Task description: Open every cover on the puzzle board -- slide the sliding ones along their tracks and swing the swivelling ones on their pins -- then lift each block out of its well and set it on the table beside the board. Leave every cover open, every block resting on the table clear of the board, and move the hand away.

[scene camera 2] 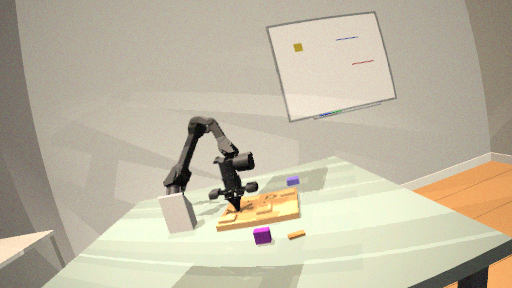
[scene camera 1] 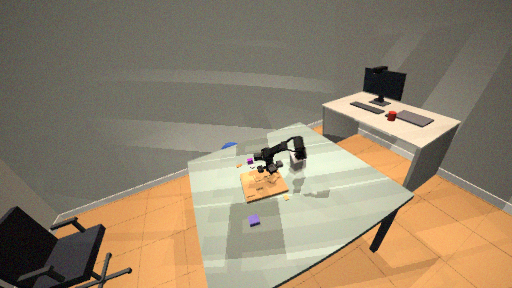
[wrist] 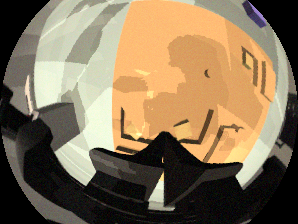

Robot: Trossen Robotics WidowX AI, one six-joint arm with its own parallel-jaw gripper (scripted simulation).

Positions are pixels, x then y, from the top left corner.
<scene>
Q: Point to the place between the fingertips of my gripper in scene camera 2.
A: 238, 211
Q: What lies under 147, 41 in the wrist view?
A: A puzzle board.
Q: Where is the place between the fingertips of my gripper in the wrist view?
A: At 164, 134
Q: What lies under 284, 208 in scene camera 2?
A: A puzzle board.
</scene>
